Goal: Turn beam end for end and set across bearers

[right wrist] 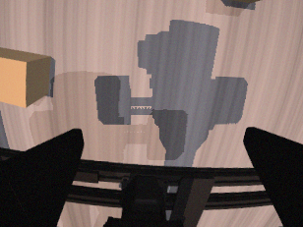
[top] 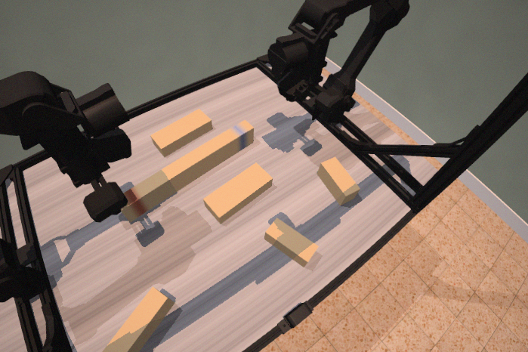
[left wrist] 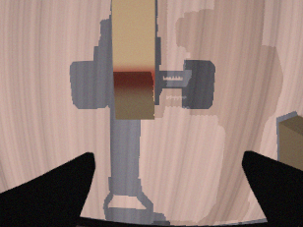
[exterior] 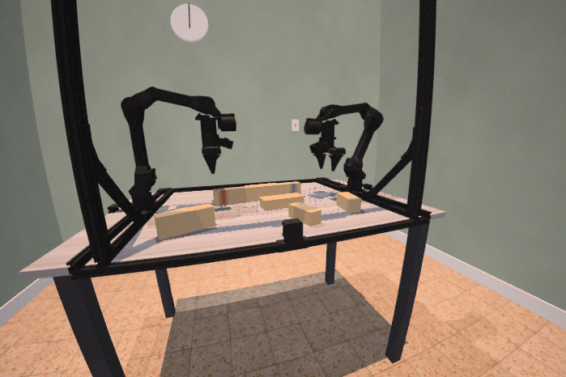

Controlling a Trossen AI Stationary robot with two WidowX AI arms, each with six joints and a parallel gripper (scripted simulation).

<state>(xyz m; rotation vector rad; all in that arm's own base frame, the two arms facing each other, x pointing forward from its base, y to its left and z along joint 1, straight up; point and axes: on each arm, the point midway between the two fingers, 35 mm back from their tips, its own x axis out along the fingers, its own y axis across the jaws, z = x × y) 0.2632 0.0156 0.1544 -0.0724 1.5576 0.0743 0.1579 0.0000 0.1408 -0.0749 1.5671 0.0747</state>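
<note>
Right now my right hand is 60 mm short of the beam, 300 mm to the right of it and 130 mm above it.
</note>
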